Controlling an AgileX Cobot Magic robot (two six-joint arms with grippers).
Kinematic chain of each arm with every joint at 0, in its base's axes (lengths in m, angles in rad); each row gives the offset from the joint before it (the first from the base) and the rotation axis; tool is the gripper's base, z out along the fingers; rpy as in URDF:
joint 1: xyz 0 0 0.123 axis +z
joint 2: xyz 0 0 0 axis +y
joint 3: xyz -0.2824 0 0.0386 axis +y
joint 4: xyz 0.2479 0 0.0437 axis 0.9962 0 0.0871
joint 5: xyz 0 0 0 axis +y
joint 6: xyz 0.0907 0 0.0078 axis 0.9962 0 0.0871
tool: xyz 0 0 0 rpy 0 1.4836 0
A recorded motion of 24 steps. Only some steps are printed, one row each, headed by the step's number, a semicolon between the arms.
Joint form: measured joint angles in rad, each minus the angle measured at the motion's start. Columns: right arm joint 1, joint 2, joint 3, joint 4, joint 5, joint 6; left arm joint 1, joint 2, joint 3, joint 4, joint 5, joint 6.
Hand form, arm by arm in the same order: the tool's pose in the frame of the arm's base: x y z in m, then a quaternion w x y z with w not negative. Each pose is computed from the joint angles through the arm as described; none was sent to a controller.
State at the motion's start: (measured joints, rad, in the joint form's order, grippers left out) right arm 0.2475 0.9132 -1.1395 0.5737 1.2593 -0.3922; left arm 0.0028 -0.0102 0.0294 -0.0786 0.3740 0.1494
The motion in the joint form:
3: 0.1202 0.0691 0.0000 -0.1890 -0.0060 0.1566; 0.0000 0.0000 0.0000 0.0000 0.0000 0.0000
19: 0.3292 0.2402 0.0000 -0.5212 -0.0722 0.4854; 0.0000 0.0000 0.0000 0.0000 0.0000 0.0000
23: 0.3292 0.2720 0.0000 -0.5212 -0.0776 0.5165; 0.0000 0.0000 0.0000 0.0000 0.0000 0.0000
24: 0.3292 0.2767 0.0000 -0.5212 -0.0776 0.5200; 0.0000 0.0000 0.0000 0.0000 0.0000 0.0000
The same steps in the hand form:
3: 0.1378 0.0879 0.3903 0.25895 -0.27352 0.90257 0.20858; 0.0527 -0.0025 0.1702 0.59144 0.03807 0.80537 0.01180
19: 0.1731 0.1179 0.3554 0.20533 -0.22916 0.94633 0.09893; 0.0527 -0.0025 0.1702 0.59144 0.03807 0.80537 0.01180
23: 0.1795 0.1221 0.3488 0.19170 -0.21460 0.95272 0.09761; 0.0527 -0.0025 0.1702 0.59144 0.03807 0.80537 0.01180
24: 0.1804 0.1226 0.3478 0.18938 -0.21298 0.95359 0.09714; 0.0527 -0.0025 0.1702 0.59144 0.03807 0.80537 0.01180

